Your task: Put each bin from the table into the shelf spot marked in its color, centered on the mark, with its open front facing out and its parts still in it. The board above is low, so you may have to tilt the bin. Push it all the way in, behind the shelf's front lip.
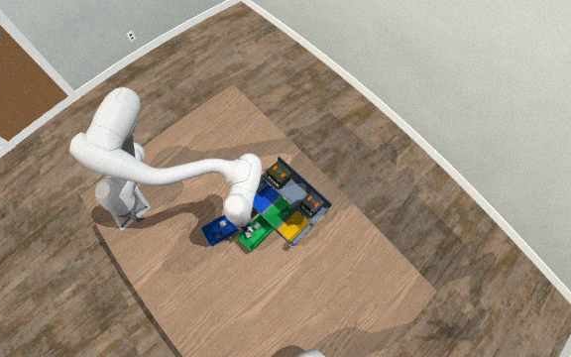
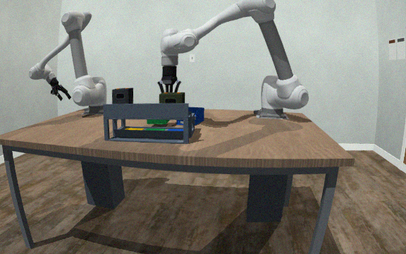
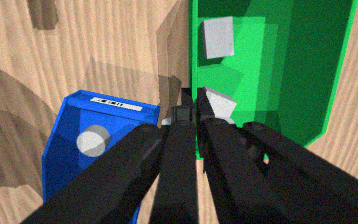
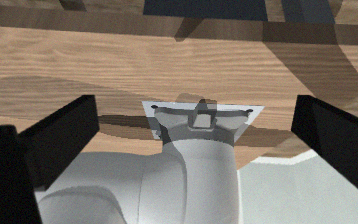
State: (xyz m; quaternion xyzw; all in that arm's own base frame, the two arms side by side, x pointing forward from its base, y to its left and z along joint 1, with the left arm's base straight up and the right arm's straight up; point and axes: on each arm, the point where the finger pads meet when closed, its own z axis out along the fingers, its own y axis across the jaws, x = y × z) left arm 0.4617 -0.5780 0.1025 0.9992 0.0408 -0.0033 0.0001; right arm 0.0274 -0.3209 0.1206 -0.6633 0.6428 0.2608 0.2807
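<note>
My left gripper is now 5 cm to the left of the green bin, 4 cm above it and 2 cm short of it. The rest, counted from my left hand: blue bin: 11 cm behind, 10 cm to the left, 7 cm below; then grey shelf: 24 cm ahead, 4 cm below, 3 cm to the right; then round part: 12 cm to the left, 9 cm below, 7 cm behind.
</note>
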